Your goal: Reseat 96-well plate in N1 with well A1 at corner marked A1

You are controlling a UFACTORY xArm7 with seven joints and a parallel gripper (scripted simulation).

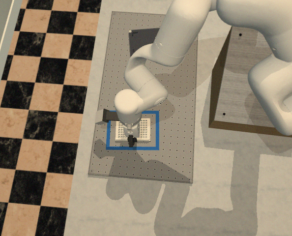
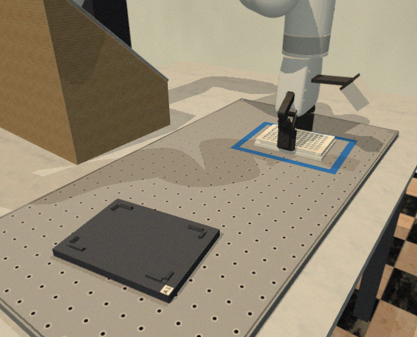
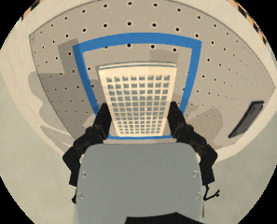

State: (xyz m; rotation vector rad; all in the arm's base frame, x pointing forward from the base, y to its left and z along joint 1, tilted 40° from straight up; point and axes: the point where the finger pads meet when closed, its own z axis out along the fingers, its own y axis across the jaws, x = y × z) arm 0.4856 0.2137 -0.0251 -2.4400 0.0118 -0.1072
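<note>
Now: the white 96-well plate 1 cm below my hand. Round my hand: dark plate nest N1: 5 cm behind, 38 cm to the right, 1 cm below; then A1 label: 3 cm ahead, 42 cm to the right, 1 cm below.
</note>
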